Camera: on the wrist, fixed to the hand. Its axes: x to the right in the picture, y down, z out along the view.
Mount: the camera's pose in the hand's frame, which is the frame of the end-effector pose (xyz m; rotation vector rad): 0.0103 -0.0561 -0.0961 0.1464 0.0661 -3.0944
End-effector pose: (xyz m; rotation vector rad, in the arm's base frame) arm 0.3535 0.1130 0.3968 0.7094 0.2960 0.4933
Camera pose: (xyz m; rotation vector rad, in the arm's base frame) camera 0.3404 0.1344 0.2879 -0.2685 1.0286 -2.4397
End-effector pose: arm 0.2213 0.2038 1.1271 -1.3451 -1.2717 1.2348
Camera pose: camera 0.3100 0.2217 1.1926 1.2117 -1.2330 -0.9931
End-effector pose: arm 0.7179 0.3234 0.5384 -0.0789 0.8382 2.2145
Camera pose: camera 0.7297 0.3013 0.4295 -0.6879 0.0527 -0.7822
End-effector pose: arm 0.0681 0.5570 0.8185 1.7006 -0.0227 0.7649
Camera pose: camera 0.0537 0.6616 0.7820 0.1233 2.0081 -1.5123
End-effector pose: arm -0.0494 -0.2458 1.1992 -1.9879 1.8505 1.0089
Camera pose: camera 0.0337 -0.3026 1.2478 -1.6685 -1.6638 -0.4079
